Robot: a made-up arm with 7 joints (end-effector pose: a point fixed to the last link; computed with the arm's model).
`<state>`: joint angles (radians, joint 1 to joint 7).
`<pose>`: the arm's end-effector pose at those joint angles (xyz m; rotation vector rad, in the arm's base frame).
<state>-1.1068 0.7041 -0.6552 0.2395 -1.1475 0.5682 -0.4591</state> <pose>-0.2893 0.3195 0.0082 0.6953 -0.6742 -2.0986</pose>
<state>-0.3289 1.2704 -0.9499 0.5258 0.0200 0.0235 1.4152</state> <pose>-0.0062 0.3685 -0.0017 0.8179 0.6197 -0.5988</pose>
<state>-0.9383 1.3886 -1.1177 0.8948 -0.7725 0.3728 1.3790</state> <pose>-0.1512 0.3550 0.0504 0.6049 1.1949 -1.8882</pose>
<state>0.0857 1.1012 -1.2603 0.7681 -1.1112 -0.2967 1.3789</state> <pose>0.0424 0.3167 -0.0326 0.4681 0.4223 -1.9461</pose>
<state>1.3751 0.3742 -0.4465 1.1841 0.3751 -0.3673 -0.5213</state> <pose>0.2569 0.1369 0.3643 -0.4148 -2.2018 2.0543</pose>
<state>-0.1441 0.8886 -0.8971 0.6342 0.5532 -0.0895 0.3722</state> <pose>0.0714 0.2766 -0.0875 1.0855 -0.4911 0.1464</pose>
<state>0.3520 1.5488 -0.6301 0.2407 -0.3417 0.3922 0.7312</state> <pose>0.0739 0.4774 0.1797 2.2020 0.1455 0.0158</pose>
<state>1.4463 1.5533 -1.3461 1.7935 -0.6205 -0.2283 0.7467</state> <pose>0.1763 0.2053 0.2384 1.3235 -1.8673 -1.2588</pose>
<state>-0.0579 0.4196 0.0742 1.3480 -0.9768 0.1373 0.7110</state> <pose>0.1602 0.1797 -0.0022 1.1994 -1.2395 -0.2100</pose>
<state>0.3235 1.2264 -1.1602 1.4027 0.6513 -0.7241 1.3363</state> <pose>0.1357 0.2003 0.0594 -0.3987 -1.0036 -0.5507</pose>
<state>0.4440 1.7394 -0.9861 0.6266 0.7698 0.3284 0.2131</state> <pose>0.1264 0.4438 0.2201 2.1821 -0.5966 0.7040</pose>
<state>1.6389 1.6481 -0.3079 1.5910 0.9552 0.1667 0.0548</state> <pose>-0.0047 0.2389 0.4282 -0.3699 2.5825 -1.6191</pose>
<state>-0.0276 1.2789 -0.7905 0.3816 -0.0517 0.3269 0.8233</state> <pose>0.0670 0.4195 0.0266 1.6706 0.1731 -0.3128</pose>
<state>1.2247 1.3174 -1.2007 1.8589 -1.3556 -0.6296 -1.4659</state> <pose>0.1609 0.1569 0.2315 0.7345 2.3695 0.1798</pose>
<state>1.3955 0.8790 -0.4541 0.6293 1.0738 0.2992 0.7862</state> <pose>0.2641 0.3235 0.3376 -0.2104 -1.4161 1.2998</pose>
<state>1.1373 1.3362 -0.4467 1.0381 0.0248 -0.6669 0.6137</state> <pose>0.1782 0.3055 0.3111 1.0467 -2.5074 0.0336</pose>
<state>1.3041 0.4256 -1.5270 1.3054 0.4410 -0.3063 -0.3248</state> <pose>0.2728 -0.0041 0.2168 -0.1123 -2.2442 0.4693</pose>
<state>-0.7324 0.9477 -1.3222 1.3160 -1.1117 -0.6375 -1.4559</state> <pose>-0.1324 0.1490 -0.0031 -0.0960 -1.6082 0.3757</pose>
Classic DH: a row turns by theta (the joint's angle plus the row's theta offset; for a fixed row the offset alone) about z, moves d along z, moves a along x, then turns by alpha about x. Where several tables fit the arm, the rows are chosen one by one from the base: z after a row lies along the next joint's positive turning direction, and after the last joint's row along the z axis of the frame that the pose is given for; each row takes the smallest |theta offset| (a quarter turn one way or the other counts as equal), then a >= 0, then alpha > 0; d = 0 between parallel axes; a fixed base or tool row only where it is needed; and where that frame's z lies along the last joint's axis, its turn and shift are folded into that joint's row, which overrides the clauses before.
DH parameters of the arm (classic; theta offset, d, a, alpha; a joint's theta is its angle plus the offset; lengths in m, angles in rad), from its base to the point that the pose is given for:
base (fixed): 0 0.227 -0.011 1.5708
joint 1: -1.5708 -0.088 0.018 -1.5708
joint 2: -1.5708 0.001 0.01 1.5708
joint 3: -1.5708 -0.199 0.017 -1.5708
joint 4: 0 -0.036 -0.023 1.5708
joint 5: 0 -0.186 -0.001 1.5708
joint 6: 1.5708 -0.002 0.009 1.5708
joint 7: 0.4171 -0.0345 -0.0255 1.8411
tool (fixed): -1.0813 -0.0095 0 0

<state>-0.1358 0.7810 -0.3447 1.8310 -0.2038 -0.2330 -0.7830</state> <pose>0.1325 0.1390 0.1096 0.6744 -2.2863 1.1931</pose>
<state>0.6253 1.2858 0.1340 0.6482 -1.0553 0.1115 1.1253</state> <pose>0.1464 0.4154 0.1987 1.8399 -0.5394 0.0540</pose>
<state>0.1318 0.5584 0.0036 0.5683 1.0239 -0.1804 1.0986</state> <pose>0.1576 0.2909 -0.0195 -0.0394 -0.8439 1.3327</pose>
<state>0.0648 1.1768 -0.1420 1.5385 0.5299 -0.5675 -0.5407</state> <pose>0.1663 0.2431 0.1873 0.5714 -2.2219 1.5061</pose>
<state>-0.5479 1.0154 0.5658 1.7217 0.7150 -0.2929 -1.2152</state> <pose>0.0798 0.2785 0.1992 -1.2155 1.4890 -2.2904</pose>
